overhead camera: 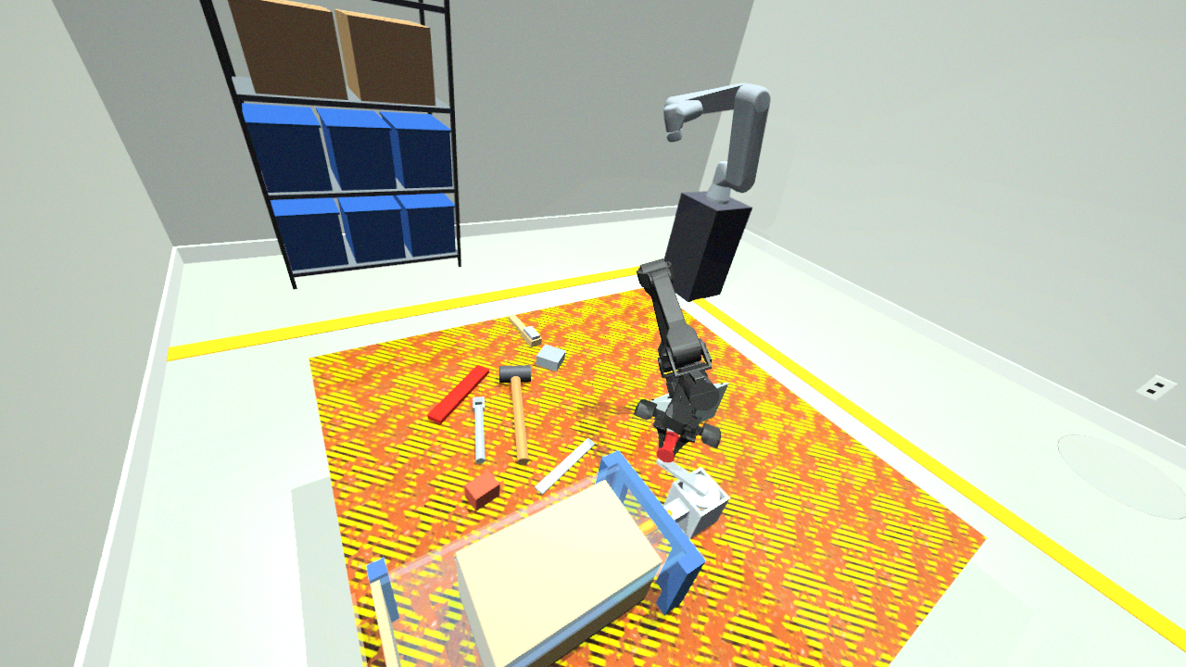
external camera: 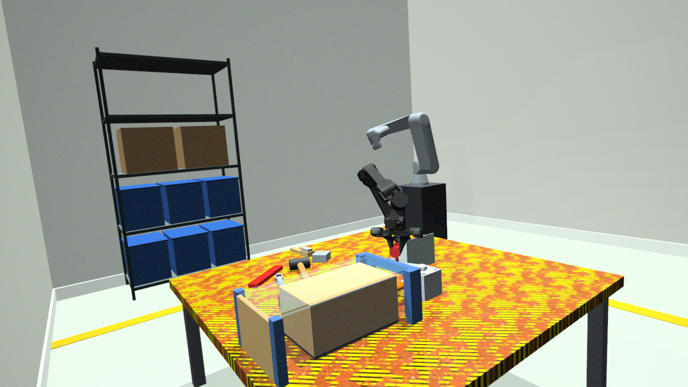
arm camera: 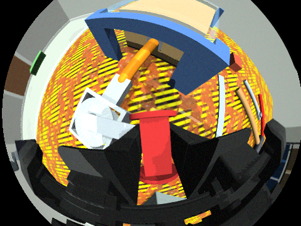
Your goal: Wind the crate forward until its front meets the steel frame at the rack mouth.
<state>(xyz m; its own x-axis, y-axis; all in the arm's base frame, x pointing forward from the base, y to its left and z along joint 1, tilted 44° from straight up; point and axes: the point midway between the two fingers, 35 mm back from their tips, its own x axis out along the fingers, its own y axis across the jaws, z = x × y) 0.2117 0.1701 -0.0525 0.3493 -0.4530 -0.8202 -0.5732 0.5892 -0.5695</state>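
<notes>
Now: the winch handle 30 mm to the left of my gripper tip, 30 mm below it and 30 mm behind it. Round my gripper tip: red grip: 10 mm to the right, 10 mm behind; then blue steel frame: 110 mm ahead, 90 mm to the left, 30 mm below; then grey winch: 100 mm below, 80 mm to the left, 60 mm behind.
</notes>
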